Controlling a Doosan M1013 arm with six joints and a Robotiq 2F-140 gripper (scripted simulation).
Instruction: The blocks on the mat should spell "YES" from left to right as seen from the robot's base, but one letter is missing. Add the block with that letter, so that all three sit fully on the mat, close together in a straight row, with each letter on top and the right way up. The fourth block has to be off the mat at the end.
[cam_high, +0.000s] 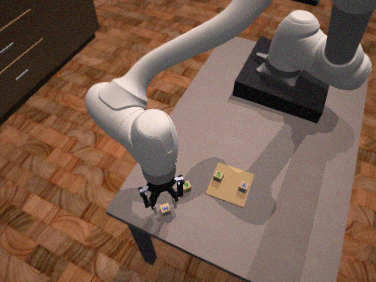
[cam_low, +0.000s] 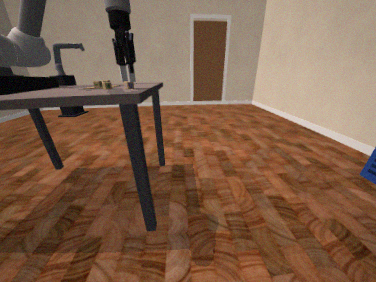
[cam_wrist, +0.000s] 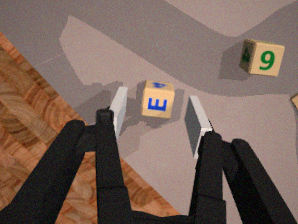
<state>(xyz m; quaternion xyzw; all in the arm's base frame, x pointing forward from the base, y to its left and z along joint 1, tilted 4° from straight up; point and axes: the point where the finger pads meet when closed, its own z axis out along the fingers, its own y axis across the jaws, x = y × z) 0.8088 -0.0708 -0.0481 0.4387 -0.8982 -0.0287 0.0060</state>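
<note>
Now: hand 210 mm past the tan mat, 140 mm to the right of it and 60 mm above it.
</note>
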